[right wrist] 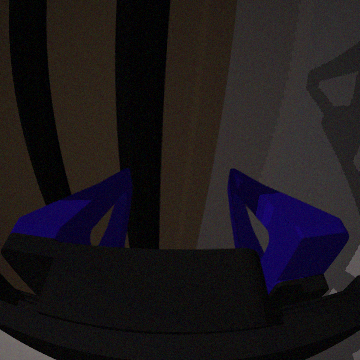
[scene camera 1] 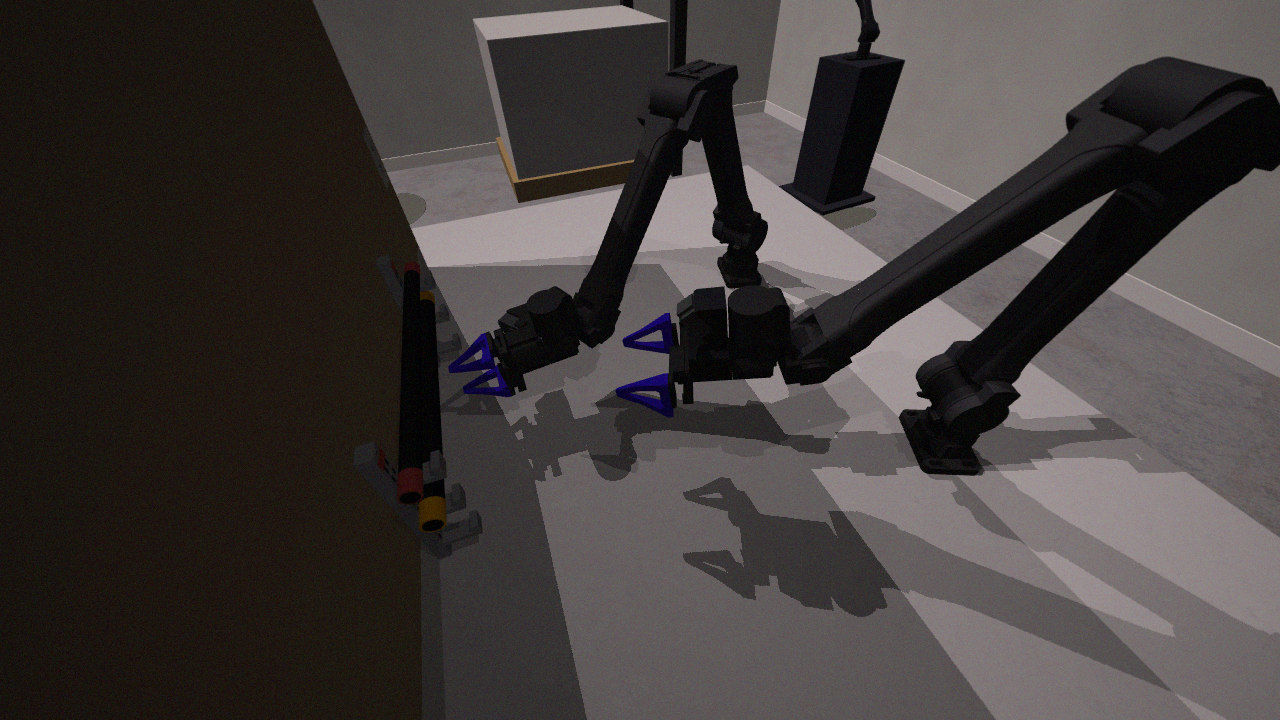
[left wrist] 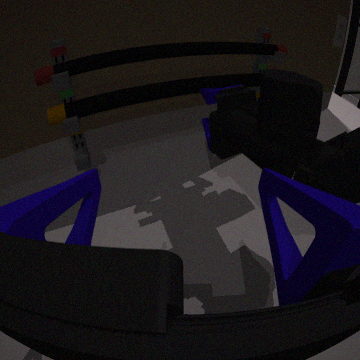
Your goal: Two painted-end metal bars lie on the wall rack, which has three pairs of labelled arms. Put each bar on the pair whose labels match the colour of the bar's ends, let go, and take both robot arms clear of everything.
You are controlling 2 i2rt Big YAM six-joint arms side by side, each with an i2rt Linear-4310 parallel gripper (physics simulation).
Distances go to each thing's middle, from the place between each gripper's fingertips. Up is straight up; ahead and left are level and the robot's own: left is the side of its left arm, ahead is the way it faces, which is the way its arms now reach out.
Scene:
The red-ended bar (scene camera 1: pixel 410 462) is 26 cm ahead of my left hand, 16 cm to the right of it and 1 cm above it. The rest, counted from my left hand: yellow-ended bar (scene camera 1: pixel 431 415): 26 cm ahead, 17 cm to the right, 7 cm below.
Right now the yellow-ended bar is 4 cm ahead of my right hand, 2 cm above it and 1 cm to the left of it. Round my right hand: red-ended bar (10 cm above, 4 cm ahead, 2 cm to the left).

